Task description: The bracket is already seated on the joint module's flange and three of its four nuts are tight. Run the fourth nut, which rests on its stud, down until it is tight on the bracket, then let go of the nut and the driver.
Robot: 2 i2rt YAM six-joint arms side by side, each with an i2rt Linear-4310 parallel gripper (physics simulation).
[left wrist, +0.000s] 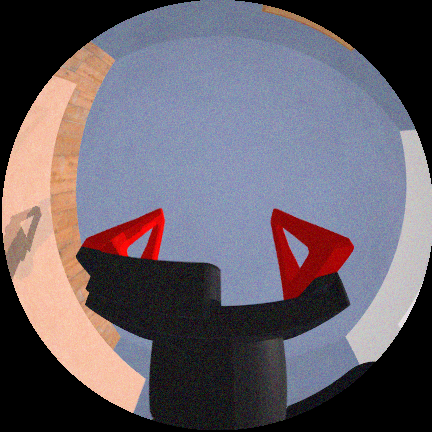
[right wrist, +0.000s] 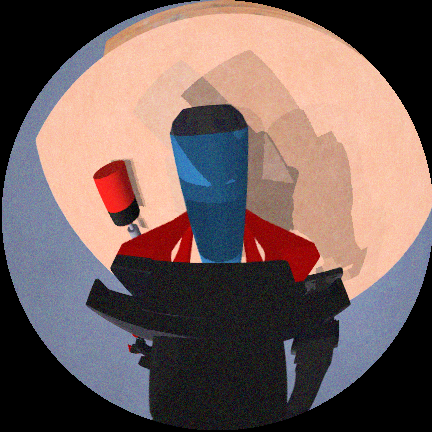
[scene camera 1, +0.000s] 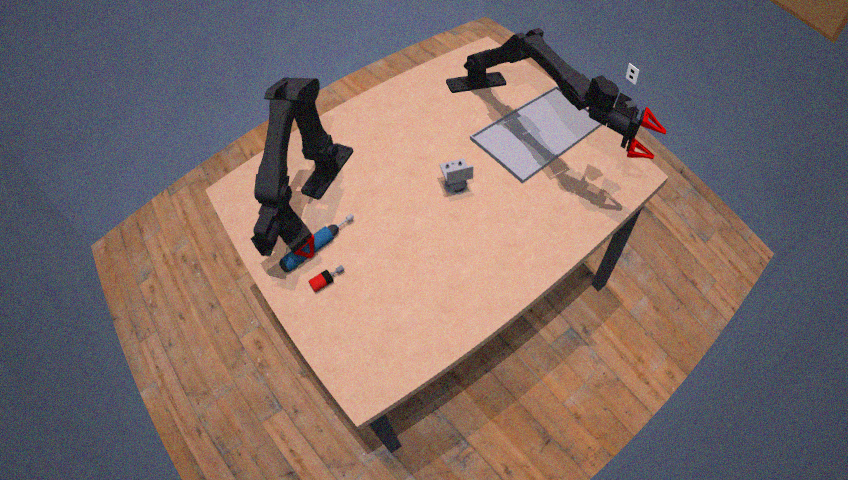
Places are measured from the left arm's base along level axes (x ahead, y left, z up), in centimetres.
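Pixels of known places: left gripper, fingertip midpoint: (left wrist: 217, 214) (right wrist: 129, 338) (scene camera 1: 659, 145); right gripper, fingertip midpoint: (right wrist: 217, 215) (scene camera 1: 308, 251); left arm's base, origin of the base link: (scene camera 1: 476, 82); right arm's base, origin of the base link: (right wrist: 318, 290) (scene camera 1: 327, 171).
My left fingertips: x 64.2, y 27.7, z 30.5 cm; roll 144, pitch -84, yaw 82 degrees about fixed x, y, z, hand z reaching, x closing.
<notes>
Ahead of a thing's pixels: the offset from my left fingertips to its top centre.
A blue driver @[dx -14.3, dy -88.2, dz -26.4 cm] (scene camera 1: 321, 238) (right wrist: 215, 170) with a black end cap lies at the left of the table in the scene view, its silver socket pointing up and right. My right gripper (scene camera 1: 305, 245) (right wrist: 217, 215) is shut on its blue body, with a red finger against each side. The grey bracket (scene camera 1: 460, 173) sits on the joint module @[dx -22.7, dy -48.4, dz -23.1 cm] (scene camera 1: 457, 186) near the table's middle. Small dark spots show on its top; which nut is loose is too small to tell. My left gripper (scene camera 1: 659, 144) (left wrist: 217, 214) is open and empty, beyond the table's right edge, far from the bracket.
A short red tool @[dx -3.5, dy -87.3, dz -27.1 cm] (scene camera 1: 318, 280) (right wrist: 117, 190) with a black collar and silver tip lies beside the blue driver. A pale, dark-edged rectangular panel (scene camera 1: 505, 145) lies right of the bracket, under the left arm. The table's left edge is close to the right gripper.
</notes>
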